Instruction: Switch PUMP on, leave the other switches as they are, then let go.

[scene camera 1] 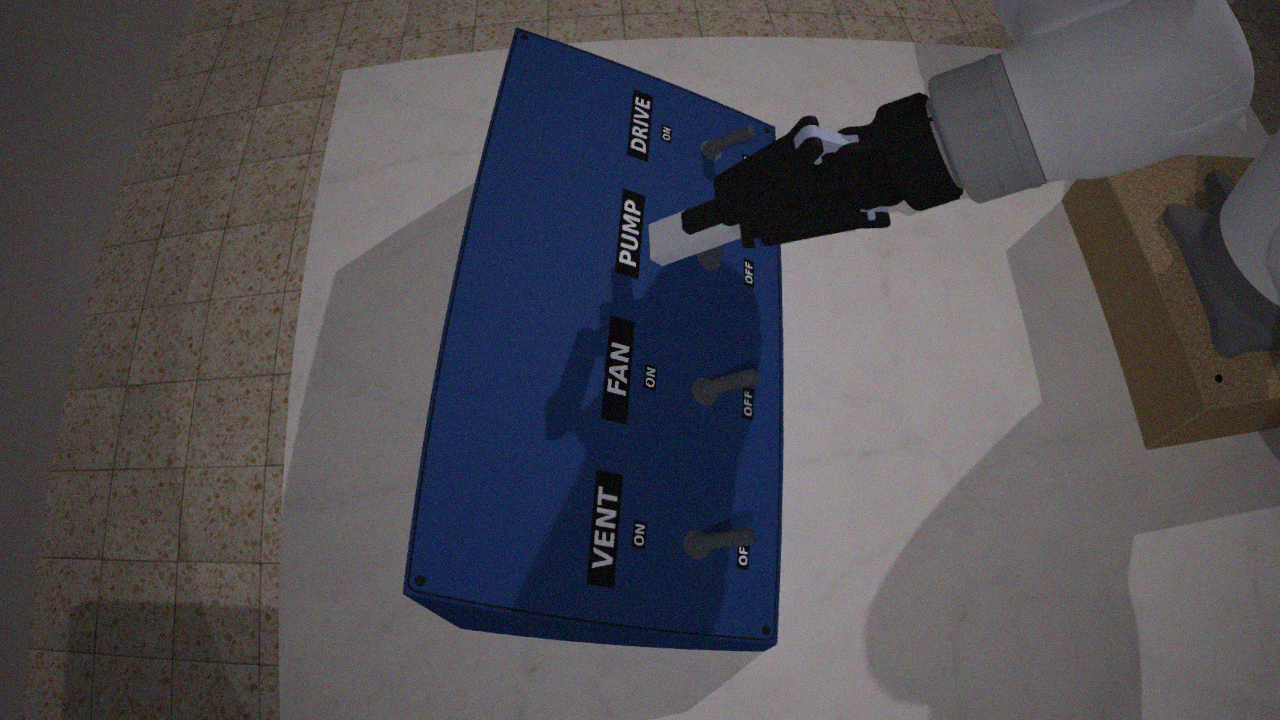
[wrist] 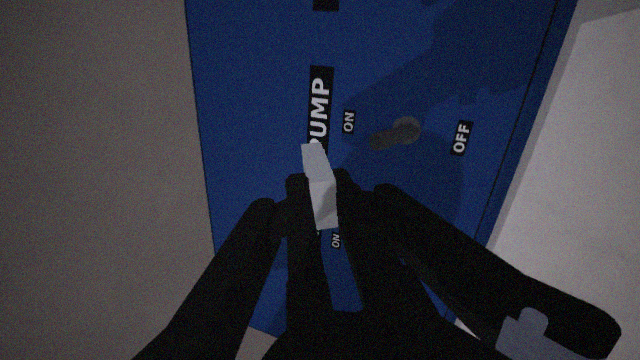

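Seen in the pictures: gripper, fingertip midpoint: (scene camera 1: 655, 245) (wrist: 312, 161); arm's base, link origin: (scene camera 1: 1249, 281).
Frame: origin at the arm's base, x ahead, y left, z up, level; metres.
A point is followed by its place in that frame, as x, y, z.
Observation:
The PUMP switch (scene camera 1: 709, 259) @[0.592, -0.012, -0.007] (wrist: 395, 133) @[0.582, -0.022, 0.016] is a grey lever. In the wrist view it leans toward its ON label (wrist: 348, 122) @[0.633, -0.022, 0.005]; in the scene view the fingers hide most of it. The DRIVE switch (scene camera 1: 729, 143) @[0.566, -0.131, 0.004], FAN switch (scene camera 1: 726, 385) @[0.588, 0.107, 0.008] and VENT switch (scene camera 1: 720, 540) @[0.599, 0.224, 0.009] lean toward OFF. My gripper (scene camera 1: 684, 238) @[0.638, 0.005, 0.041] (wrist: 312, 161) @[0.638, 0.005, 0.041] is shut and empty. Its pale fingertips are over the panel beside the PUMP label (scene camera 1: 630, 234) @[0.656, -0.022, 0.016] (wrist: 320, 102) @[0.654, -0.037, 0.016], on the ON side of the lever. In the wrist view a gap shows between them and the lever.
The blue switch box (scene camera 1: 501, 295) @[0.749, 0.056, 0.057] (wrist: 240, 100) @[0.725, -0.036, 0.050] stands tilted on a pale table top (scene camera 1: 895, 358) @[0.406, 0.032, -0.108]. The DRIVE lever is close beside the gripper body in the scene view. A brown wooden block (scene camera 1: 1127, 313) @[0.135, 0.004, -0.067] lies under the arm base at the right.

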